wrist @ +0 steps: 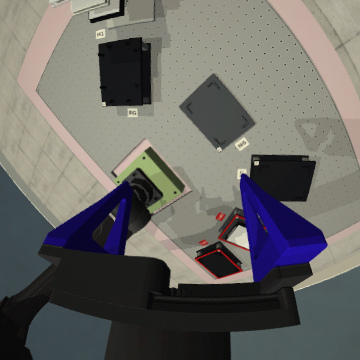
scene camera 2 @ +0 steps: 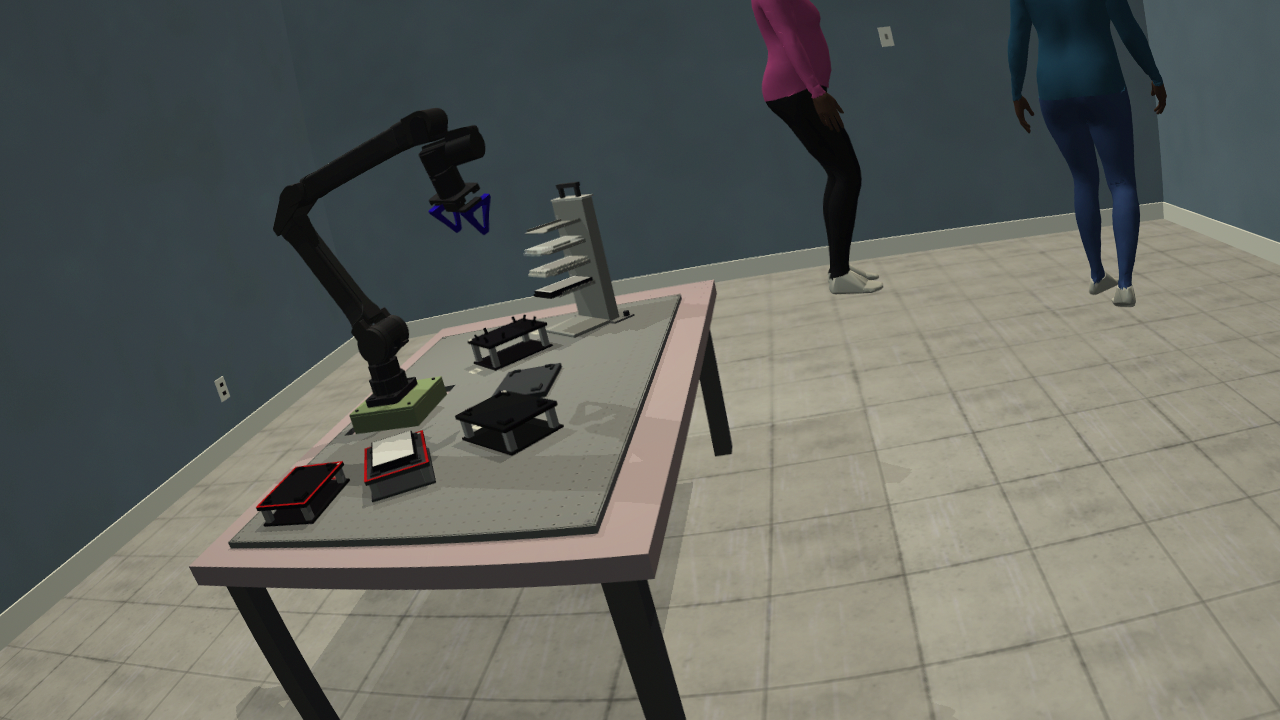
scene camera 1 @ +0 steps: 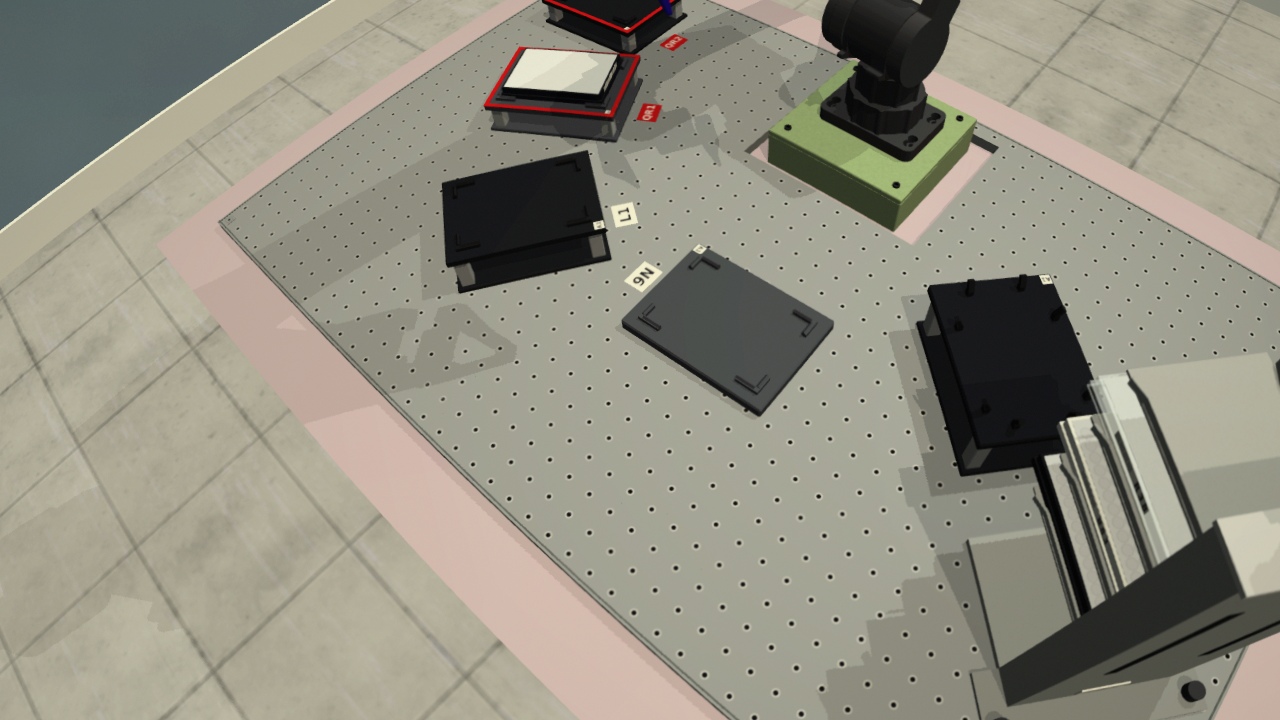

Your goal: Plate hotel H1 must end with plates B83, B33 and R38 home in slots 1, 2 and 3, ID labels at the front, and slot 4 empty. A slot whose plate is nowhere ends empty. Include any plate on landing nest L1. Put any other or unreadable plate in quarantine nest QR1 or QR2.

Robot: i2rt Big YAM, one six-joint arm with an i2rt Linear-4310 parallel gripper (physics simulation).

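Places are measured from the arm's base along level axes (x down, y ahead, z right), in centimetres.
Where they show: gripper, between the fingertips: (wrist: 182,182) (scene camera 2: 472,232); arm's base, origin of its link: (wrist: 142,187) (scene camera 2: 392,395) (scene camera 1: 881,120).
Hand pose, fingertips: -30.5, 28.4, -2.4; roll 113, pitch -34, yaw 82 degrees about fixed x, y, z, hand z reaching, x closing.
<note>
Things, the pixels of their centre, and the offset from my fingertips, as dx, dy, dz. "spot": a spot on its surface instead.
- Plate hotel H1, middle of its body: (scene camera 1: 1182,552) (scene camera 2: 570,255) +16.3, +6.8, -40.7
- dark-based plate, middle of its body: (scene camera 1: 1115,529) (scene camera 2: 563,286) +23.0, +4.0, -37.8
- white-topped plate, middle of its body: (scene camera 1: 561,74) (scene camera 2: 393,451) (wrist: 247,237) +29.4, -10.8, +36.2
- nest QR1, a spot on its surface: (scene camera 1: 554,123) spot: +33.7, -7.0, +34.4
- Nest QR2, middle of its body: (scene camera 1: 614,5) (scene camera 2: 303,492) (wrist: 218,261) +31.9, -28.3, +45.0
- landing nest L1, middle of its body: (scene camera 1: 523,217) (scene camera 2: 507,419) (wrist: 279,178) +31.4, +7.0, +23.4
- Low grey nest N6, middle of its body: (scene camera 1: 727,322) (scene camera 2: 526,382) (wrist: 216,113) +33.3, +2.8, -0.8
- RG, middle of its body: (scene camera 1: 1010,367) (scene camera 2: 508,340) (wrist: 123,73) +30.4, -8.3, -24.5
My gripper (scene camera 2: 472,231) (wrist: 182,182) is open and empty, high above the table. Plate hotel H1 (scene camera 1: 1208,434) (scene camera 2: 595,259) (wrist: 140,14) stands at the table's far end. Its lower shelves hold a dark-based plate (scene camera 2: 562,286), a pale plate (scene camera 2: 557,267) above it and another pale plate (scene camera 2: 553,244) higher up; the top shelf looks bare. Their IDs are not readable. A white-topped plate (scene camera 1: 561,71) (scene camera 2: 393,449) (wrist: 237,237) with a black base sits on nest QR1 (scene camera 1: 554,123) (scene camera 2: 400,485). Nest QR2 (scene camera 2: 302,485) (wrist: 218,261) and landing nest L1 (scene camera 1: 523,205) (scene camera 2: 507,410) (wrist: 282,177) carry no plate.
Low grey nest N6 (scene camera 1: 727,326) (scene camera 2: 529,380) (wrist: 217,111) bears no plate. Black pegged stand RG (scene camera 1: 1011,358) (wrist: 120,72) is beside the hotel. The arm's green base (scene camera 1: 832,170) (scene camera 2: 398,410) (wrist: 167,172) is at the table edge. Two people stand beyond the table.
</note>
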